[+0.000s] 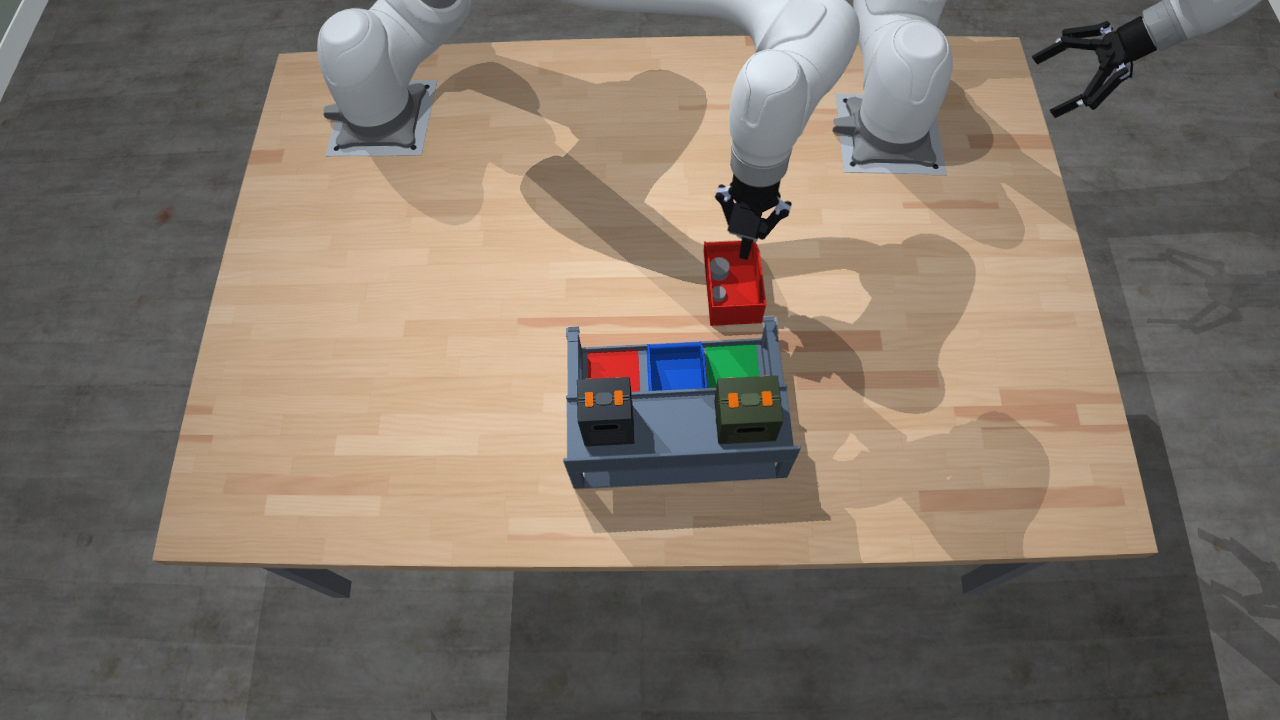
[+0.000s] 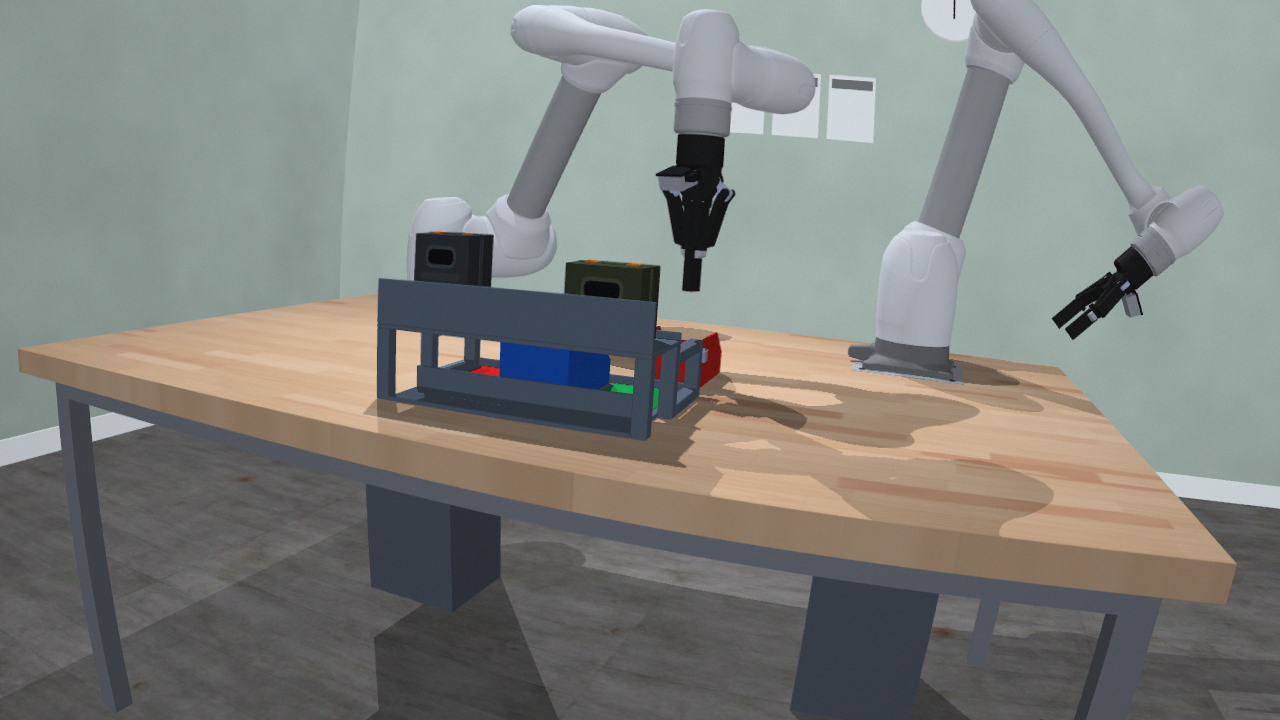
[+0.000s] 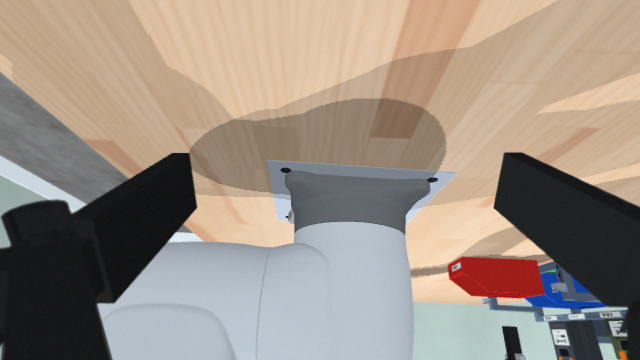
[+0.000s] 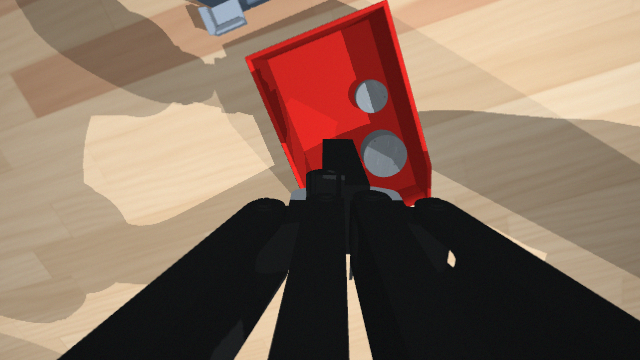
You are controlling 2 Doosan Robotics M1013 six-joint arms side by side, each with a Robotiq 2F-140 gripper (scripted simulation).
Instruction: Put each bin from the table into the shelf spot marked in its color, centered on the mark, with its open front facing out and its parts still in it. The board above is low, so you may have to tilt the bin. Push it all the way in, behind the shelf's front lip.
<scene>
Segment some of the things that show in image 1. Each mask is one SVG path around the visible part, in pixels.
My left gripper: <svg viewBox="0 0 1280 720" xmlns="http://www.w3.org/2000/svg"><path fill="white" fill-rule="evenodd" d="M1142 16L1120 26L1114 32L1112 32L1113 28L1109 21L1098 25L1062 30L1062 37L1057 39L1055 44L1032 55L1037 65L1061 53L1066 48L1093 50L1098 56L1099 70L1084 93L1050 109L1050 113L1055 118L1078 107L1085 108L1089 106L1092 110L1096 109L1121 82L1130 78L1131 73L1125 67L1128 62L1136 61L1157 50L1146 30ZM1105 35L1103 39L1082 39L1086 37Z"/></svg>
My right gripper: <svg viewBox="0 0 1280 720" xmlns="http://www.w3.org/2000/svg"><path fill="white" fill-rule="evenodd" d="M733 174L730 186L726 187L720 184L715 195L715 199L722 207L728 225L734 200L738 204L739 202L741 203L741 200L751 204L760 204L759 209L762 209L763 212L775 207L767 218L770 222L766 235L757 233L755 240L737 236L740 239L742 238L739 258L748 260L752 242L757 242L758 238L764 240L781 219L788 217L792 203L790 201L784 202L780 199L781 195L778 193L780 181L769 187L752 187L739 181Z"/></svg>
A red bin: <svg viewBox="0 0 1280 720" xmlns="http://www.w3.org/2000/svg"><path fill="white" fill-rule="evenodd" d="M704 241L710 326L762 323L766 299L760 251L757 243L752 242L749 258L745 260L739 258L741 241ZM715 286L722 286L726 289L726 297L721 302L713 300L712 289ZM716 257L723 257L730 263L729 275L722 281L716 281L711 278L710 262Z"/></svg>
</scene>
